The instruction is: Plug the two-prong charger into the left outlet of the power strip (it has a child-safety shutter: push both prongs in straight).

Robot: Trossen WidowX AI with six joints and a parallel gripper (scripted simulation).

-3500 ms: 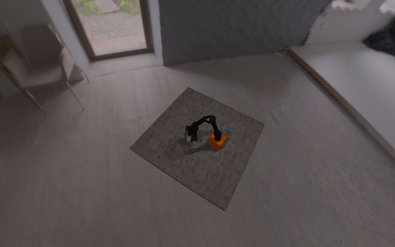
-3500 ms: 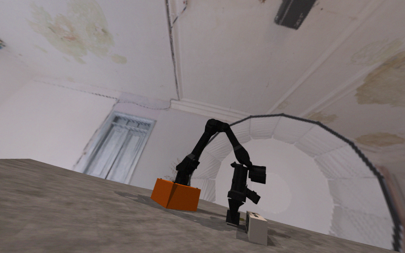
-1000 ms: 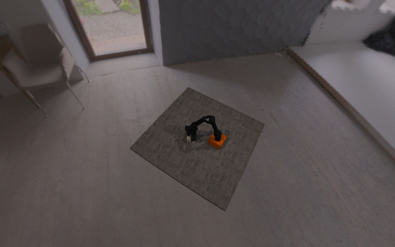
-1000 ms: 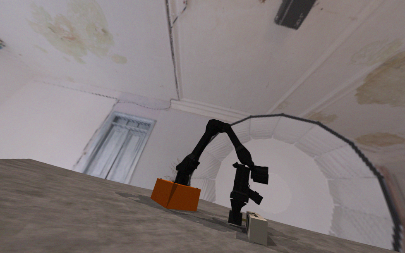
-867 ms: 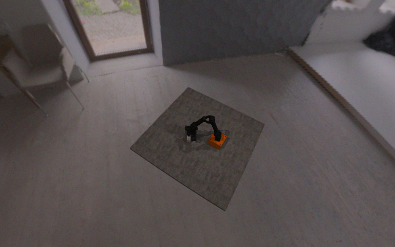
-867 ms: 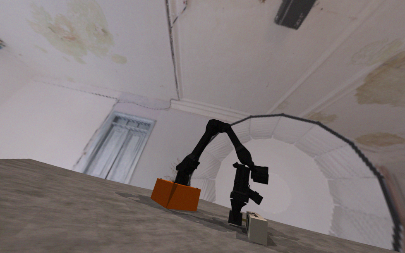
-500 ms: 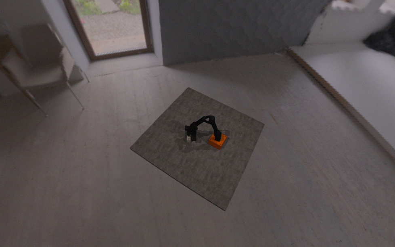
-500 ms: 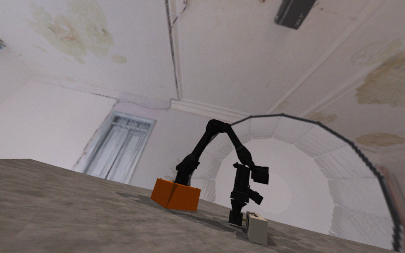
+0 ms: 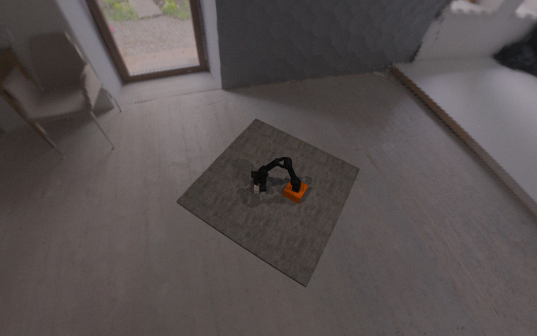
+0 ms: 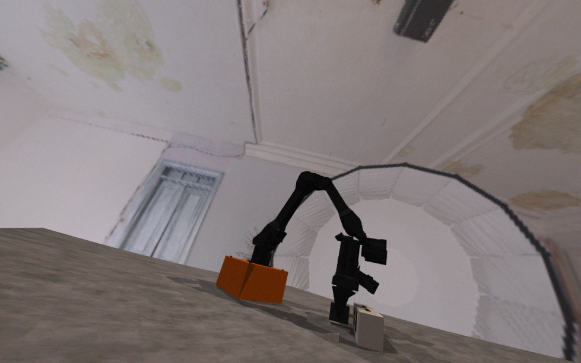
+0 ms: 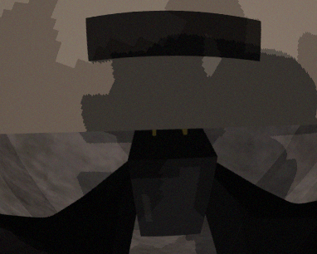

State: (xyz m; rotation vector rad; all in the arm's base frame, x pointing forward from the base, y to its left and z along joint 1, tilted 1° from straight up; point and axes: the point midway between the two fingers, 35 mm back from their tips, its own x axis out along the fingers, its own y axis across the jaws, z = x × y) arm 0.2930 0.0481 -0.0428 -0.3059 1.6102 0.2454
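Now: gripper tip 1 cm short of the black two-prong charger, 1 cm to the right of it and 1 cm below it.
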